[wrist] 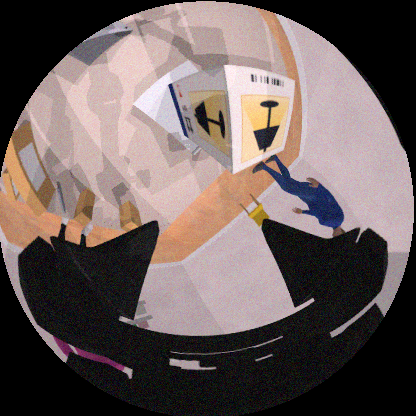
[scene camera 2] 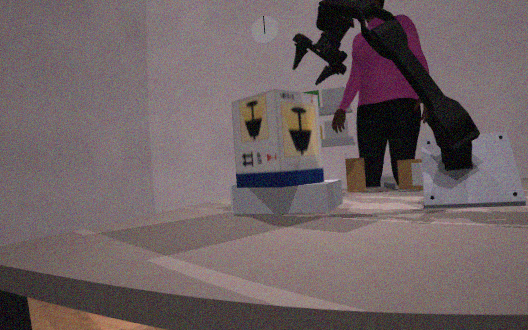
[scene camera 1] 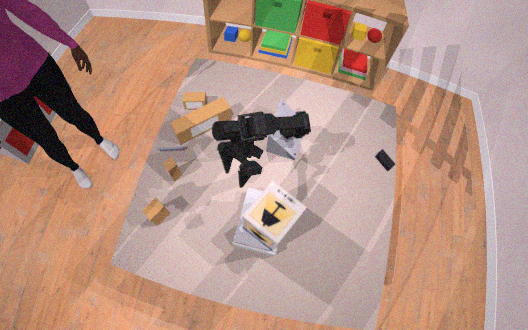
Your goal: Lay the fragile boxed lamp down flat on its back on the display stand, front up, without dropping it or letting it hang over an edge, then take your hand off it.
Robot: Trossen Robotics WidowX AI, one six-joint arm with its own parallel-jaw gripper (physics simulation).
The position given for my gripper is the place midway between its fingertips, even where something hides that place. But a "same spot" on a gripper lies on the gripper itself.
my gripper: wrist; scene camera 2 304, 77; scene camera 1
same spot on my gripper: (scene camera 1: 226, 158) = (wrist: 128, 290)
